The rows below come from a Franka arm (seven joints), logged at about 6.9 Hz.
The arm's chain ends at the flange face. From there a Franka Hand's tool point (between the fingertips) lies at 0.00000 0.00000 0.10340 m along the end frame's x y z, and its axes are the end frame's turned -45 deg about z.
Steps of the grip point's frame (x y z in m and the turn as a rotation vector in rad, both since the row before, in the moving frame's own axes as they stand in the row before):
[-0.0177, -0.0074, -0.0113, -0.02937, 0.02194, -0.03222]
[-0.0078, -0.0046, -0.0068, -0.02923, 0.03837, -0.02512]
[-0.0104, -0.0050, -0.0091, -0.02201, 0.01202, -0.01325]
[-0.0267, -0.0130, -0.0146, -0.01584, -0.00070, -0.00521]
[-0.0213, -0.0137, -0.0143, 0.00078, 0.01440, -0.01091]
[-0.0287, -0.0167, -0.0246, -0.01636, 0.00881, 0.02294]
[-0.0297, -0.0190, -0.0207, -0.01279, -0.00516, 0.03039]
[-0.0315, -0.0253, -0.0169, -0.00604, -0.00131, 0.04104]
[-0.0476, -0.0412, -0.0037, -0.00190, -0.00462, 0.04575]
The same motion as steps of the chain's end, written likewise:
[-0.0215, 0.0068, -0.0112, -0.00525, 0.03628, -0.03222]
[-0.0137, 0.0030, -0.0067, 0.00646, 0.04780, -0.02512]
[-0.0134, 0.0031, -0.0091, -0.00706, 0.02406, -0.01325]
[-0.0292, 0.0085, -0.0146, -0.01170, 0.01071, -0.00521]
[-0.0257, 0.0065, -0.0143, 0.01073, 0.00963, -0.01091]
[-0.0339, 0.0079, -0.0246, -0.00534, 0.01780, 0.02294]
[-0.0350, 0.0062, -0.0207, -0.01269, 0.00540, 0.03039]
[-0.0405, 0.0038, -0.0169, -0.00520, 0.00334, 0.04104]
[-0.0626, 0.0041, -0.0037, -0.00461, -0.00192, 0.04575]

